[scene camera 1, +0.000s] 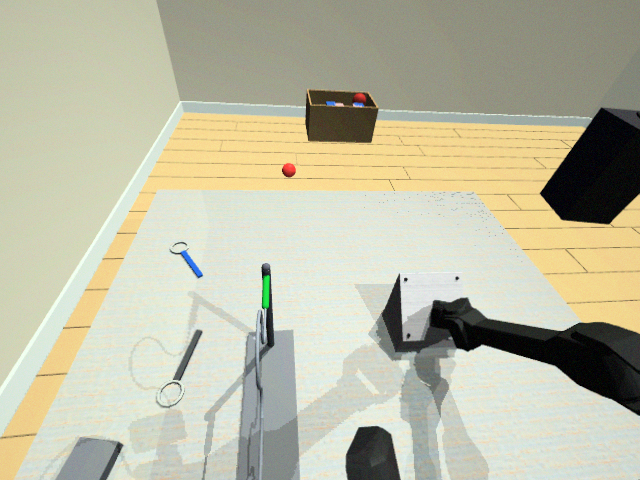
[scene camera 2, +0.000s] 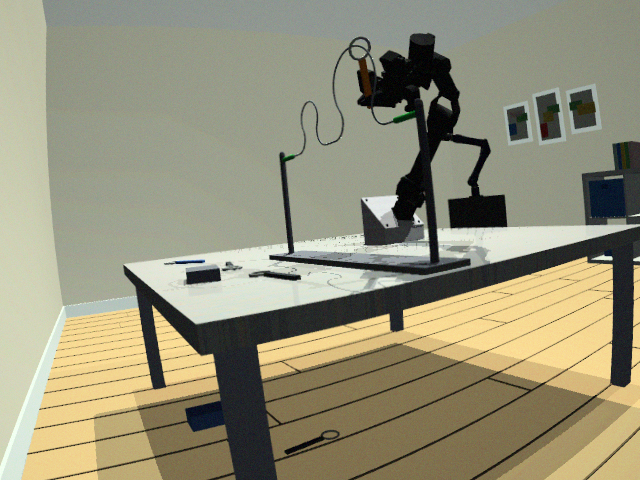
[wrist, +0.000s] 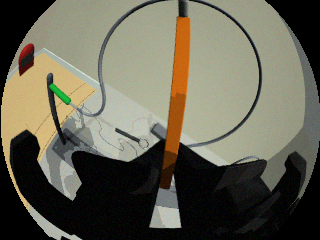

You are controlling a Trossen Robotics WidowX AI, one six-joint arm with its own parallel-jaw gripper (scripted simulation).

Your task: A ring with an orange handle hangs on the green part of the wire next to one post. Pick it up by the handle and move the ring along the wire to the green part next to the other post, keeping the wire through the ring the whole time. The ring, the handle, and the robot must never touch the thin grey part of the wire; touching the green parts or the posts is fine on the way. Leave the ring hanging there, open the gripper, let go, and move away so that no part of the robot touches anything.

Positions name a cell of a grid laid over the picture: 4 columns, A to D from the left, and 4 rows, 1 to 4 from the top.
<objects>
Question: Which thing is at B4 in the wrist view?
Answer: The gripper.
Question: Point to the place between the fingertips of the gripper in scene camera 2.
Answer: At C1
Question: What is the gripper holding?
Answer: An orange-handled ring.
</objects>
